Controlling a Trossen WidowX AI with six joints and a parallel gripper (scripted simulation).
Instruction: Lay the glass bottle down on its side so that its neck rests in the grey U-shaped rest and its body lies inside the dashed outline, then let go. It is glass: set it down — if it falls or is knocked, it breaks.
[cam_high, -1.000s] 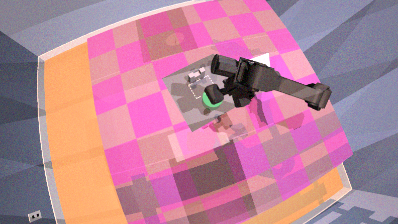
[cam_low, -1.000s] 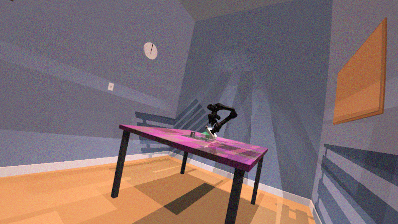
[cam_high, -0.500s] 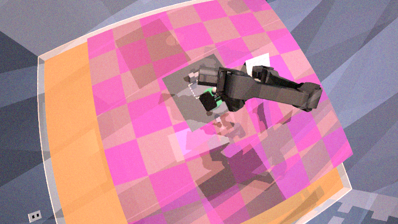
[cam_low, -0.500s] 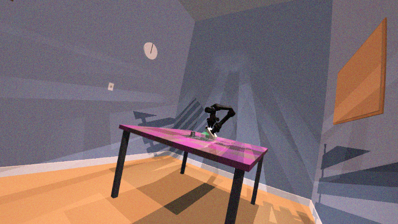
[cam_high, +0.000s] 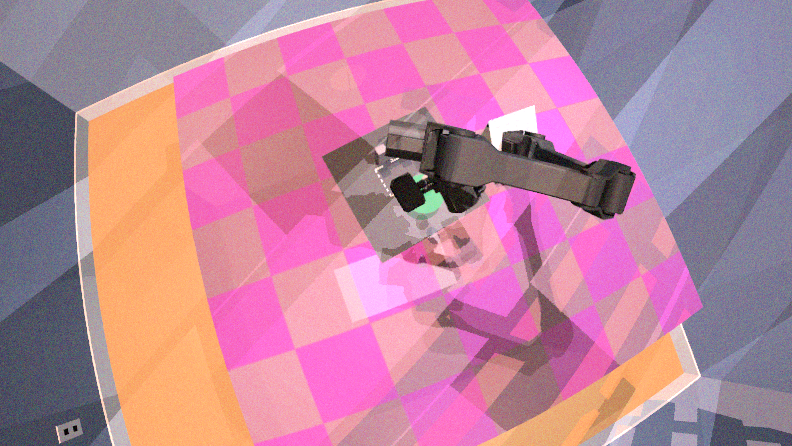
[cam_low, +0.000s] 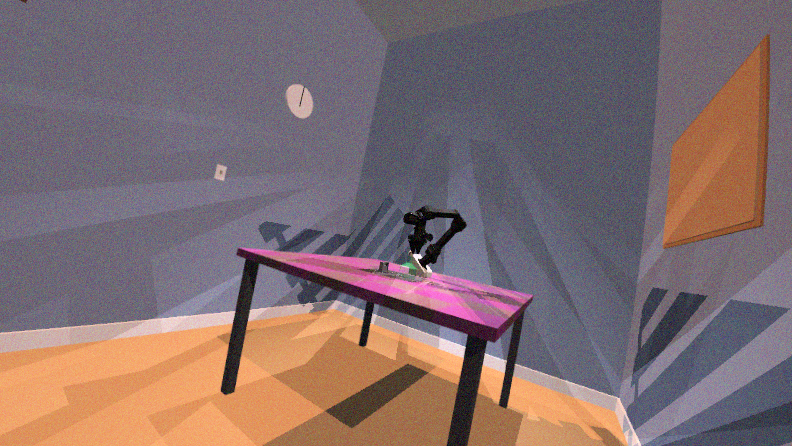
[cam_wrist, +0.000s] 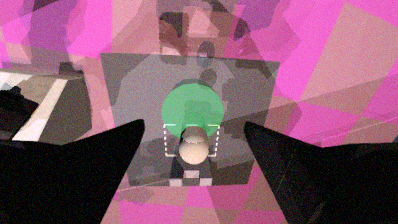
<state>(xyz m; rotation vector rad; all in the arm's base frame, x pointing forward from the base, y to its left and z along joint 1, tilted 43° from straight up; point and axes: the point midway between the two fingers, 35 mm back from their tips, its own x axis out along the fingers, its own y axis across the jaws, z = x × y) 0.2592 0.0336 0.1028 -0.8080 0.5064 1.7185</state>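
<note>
The glass bottle is 10 mm ahead of my gripper tip, 20 mm to the right of it and 50 mm below it. From my gripper tip the other things lie so: dark grey mat (30 mm ahead, 90 mm to the right, 140 mm below).
</note>
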